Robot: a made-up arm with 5 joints. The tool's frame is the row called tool. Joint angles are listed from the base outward. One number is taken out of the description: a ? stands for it. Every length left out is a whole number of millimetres.
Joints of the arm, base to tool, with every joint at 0 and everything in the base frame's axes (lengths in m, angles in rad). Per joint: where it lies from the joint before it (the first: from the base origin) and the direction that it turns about. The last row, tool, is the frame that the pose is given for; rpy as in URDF.
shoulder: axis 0 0 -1 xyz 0.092 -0.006 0.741
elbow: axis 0 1 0 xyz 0.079 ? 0
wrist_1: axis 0 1 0 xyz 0.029 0 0.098
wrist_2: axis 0 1 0 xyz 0.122 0 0.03
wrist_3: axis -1 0 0 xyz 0.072 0 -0.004
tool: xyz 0 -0.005 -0.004 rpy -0.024 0.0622 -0.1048
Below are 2 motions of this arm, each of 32 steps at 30 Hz.
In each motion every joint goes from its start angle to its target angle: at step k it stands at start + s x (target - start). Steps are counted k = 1, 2, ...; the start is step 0. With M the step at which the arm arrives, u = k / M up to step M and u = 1 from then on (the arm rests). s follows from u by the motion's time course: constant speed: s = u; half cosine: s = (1 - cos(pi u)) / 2; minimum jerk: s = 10 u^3 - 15 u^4 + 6 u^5.
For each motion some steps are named. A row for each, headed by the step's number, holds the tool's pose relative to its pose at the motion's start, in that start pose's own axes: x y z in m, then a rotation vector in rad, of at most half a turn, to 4 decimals.
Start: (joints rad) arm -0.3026 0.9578 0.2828 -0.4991 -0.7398
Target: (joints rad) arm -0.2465 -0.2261 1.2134 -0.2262 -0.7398
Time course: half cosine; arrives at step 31
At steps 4, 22, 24, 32:
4: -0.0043 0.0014 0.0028 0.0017 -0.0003 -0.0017
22: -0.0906 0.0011 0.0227 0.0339 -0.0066 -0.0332
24: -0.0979 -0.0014 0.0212 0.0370 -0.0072 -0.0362
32: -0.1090 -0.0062 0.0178 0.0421 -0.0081 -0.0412

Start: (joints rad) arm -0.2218 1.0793 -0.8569 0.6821 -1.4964
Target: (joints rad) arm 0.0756 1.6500 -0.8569 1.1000 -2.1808
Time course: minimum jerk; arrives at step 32
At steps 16, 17, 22, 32:
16: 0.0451 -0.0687 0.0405 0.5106 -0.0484 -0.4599
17: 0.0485 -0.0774 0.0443 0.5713 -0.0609 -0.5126
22: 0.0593 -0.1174 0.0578 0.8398 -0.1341 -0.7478
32: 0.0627 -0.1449 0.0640 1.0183 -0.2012 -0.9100

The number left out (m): 0.056
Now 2 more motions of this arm.
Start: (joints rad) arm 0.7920 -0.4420 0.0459 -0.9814 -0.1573
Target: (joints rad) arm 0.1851 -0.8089 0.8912 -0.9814 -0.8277
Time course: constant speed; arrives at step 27
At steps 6, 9, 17, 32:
6: -0.0180 0.0242 -0.0058 0.2655 0.1392 0.0276
9: -0.0284 0.0364 -0.0071 0.3966 0.2106 0.0402
17: -0.0600 0.0686 -0.0046 0.7382 0.4089 0.0696
32: -0.1065 0.1039 0.0105 1.1423 0.6786 0.0949

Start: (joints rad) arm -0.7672 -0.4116 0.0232 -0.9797 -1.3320
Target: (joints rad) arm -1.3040 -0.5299 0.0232 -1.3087 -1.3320
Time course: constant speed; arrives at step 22
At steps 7, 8, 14, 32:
7: -0.0025 0.0361 -0.0204 0.1605 0.0023 0.1536
8: -0.0031 0.0414 -0.0226 0.1840 0.0008 0.1750
14: -0.0081 0.0733 -0.0321 0.3271 -0.0177 0.2993
32: -0.0177 0.1147 -0.0349 0.5228 -0.0679 0.4532

